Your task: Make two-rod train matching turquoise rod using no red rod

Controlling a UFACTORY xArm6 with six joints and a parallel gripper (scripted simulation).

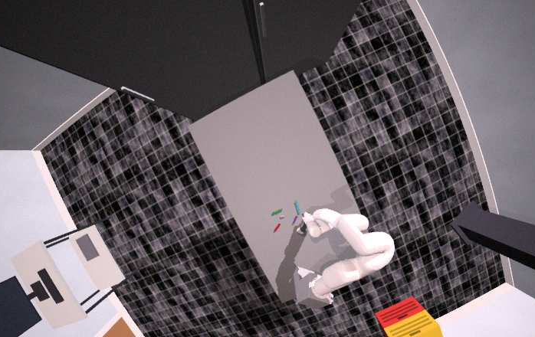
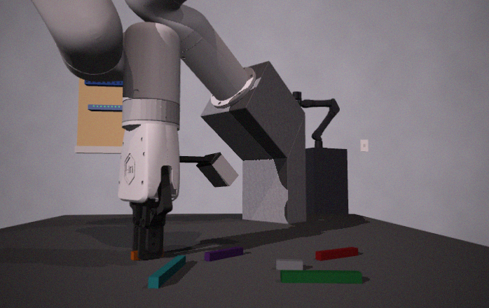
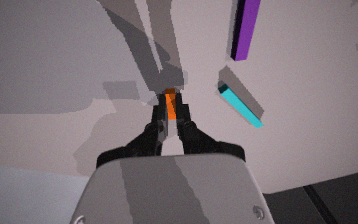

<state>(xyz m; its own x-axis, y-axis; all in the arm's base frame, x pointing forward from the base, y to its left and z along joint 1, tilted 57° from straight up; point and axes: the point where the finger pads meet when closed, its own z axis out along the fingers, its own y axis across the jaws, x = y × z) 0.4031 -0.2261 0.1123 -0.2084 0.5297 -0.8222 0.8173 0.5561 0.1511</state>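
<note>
Now: the orange rod 20 mm below my hand. The rest, counted from my hand: turquoise rod 90 mm ahead, 20 mm below, 10 mm to the left; grey rod 140 mm to the left, 120 mm ahead, 20 mm below; purple rod 90 mm to the left, 40 mm ahead, 20 mm below.
</note>
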